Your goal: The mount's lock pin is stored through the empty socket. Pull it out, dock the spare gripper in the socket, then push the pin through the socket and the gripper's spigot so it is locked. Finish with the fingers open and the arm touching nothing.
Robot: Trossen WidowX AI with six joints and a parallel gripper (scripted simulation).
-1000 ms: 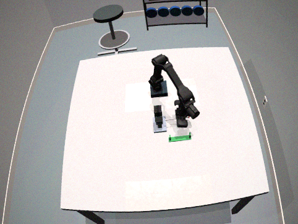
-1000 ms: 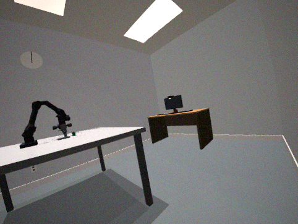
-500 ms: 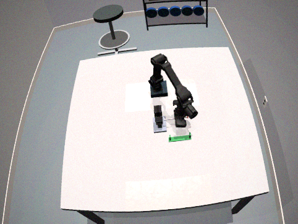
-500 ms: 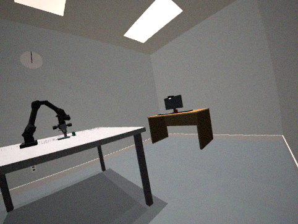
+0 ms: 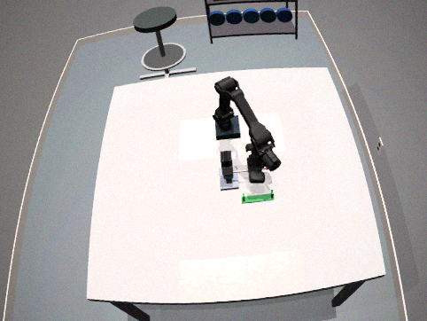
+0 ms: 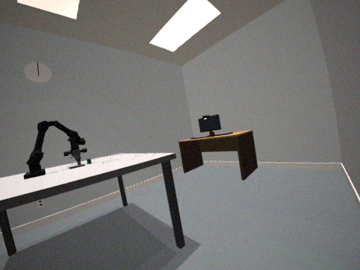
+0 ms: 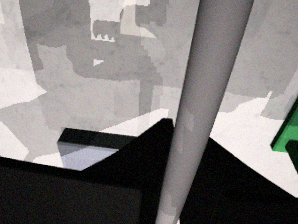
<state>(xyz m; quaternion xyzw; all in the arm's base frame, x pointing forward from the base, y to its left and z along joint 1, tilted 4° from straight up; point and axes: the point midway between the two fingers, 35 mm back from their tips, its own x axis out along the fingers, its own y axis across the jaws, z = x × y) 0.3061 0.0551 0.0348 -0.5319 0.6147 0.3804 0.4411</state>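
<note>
Now: the mount 9 cm to the right of my gripper tip and 3 cm behind it. Also, from my gripper tip: spare gripper (9 cm to the right, 8 cm above, 2 cm behind); green cradle (10 cm ahead, 2 cm below, 1 cm to the left).
</note>
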